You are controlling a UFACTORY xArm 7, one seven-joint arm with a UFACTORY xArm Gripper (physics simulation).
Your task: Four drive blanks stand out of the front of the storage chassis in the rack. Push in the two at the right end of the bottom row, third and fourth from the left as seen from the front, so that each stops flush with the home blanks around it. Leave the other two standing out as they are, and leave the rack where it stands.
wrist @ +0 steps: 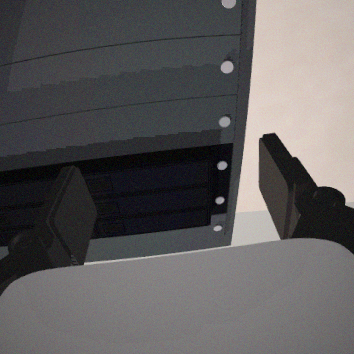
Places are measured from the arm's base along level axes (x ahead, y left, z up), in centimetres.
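Pixels of known places: gripper, fingertip midpoint: (170, 174).
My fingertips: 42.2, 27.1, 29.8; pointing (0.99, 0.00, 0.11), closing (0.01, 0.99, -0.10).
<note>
Ahead of a thing's pixels: the offset from my fingertips to its top centre, as dx, dy, dz. "spot": to the spot under its first point.
The storage chassis (215, 175) shows as a dark recessed front low in the rack (239, 100), in deep shade. Its right-end drive blanks show in three rows, the bottom one @[spot: +7.0, -1.6, +12.2] (160, 223) just above a grey strip. Which blanks stand out cannot be told in this shade. My gripper (170, 174) is open with nothing between its fingers. Its left finger overlaps the chassis front in the view and hides part of the rows. Its right finger appears to the right of the rack's edge, over the pale background.
Grey panels (130, 117) fill the rack above the chassis. A column of round pale screw heads @[spot: +8.7, +4.3, +2.5] (224, 121) runs down the rack's right side. A pale surface (305, 75) lies beyond the rack's right edge. The grey gripper body (175, 300) covers the bottom of the view.
</note>
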